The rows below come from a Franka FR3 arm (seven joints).
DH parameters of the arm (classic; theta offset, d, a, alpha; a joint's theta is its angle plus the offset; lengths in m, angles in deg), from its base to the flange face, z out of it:
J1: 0 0.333 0 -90
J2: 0 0 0 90
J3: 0 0.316 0.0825 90
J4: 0 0 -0.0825 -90
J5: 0 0.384 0 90
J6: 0 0 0.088 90
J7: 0 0.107 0 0
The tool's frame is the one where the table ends.
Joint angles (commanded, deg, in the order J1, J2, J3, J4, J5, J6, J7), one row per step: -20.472 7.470 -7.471 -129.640 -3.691 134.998 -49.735; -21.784 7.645 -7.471 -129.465 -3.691 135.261 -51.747; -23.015 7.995 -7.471 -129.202 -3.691 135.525 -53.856; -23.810 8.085 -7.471 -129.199 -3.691 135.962 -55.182; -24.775 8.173 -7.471 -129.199 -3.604 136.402 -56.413; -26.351 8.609 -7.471 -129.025 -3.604 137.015 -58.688; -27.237 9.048 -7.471 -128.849 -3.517 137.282 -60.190; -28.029 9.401 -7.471 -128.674 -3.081 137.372 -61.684; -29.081 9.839 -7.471 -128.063 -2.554 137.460 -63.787; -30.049 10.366 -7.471 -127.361 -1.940 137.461 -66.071
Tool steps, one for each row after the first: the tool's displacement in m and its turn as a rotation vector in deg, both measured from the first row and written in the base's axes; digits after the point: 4 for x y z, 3 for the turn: -0.0045 -0.0113 0.0000 -0.018 -0.147 0.714; -0.0086 -0.0220 -0.0009 -0.016 -0.202 1.608; -0.0117 -0.0287 -0.0011 -0.120 -0.449 2.163; -0.0157 -0.0367 -0.0013 -0.192 -0.730 2.390; -0.0221 -0.0499 -0.0031 -0.307 -0.906 3.126; -0.0257 -0.0575 -0.0055 -0.231 -0.854 3.694; -0.0291 -0.0640 -0.0075 0.085 -0.879 4.076; -0.0321 -0.0739 -0.0071 0.243 -1.198 4.750; -0.0345 -0.0834 -0.0071 0.478 -1.482 5.623
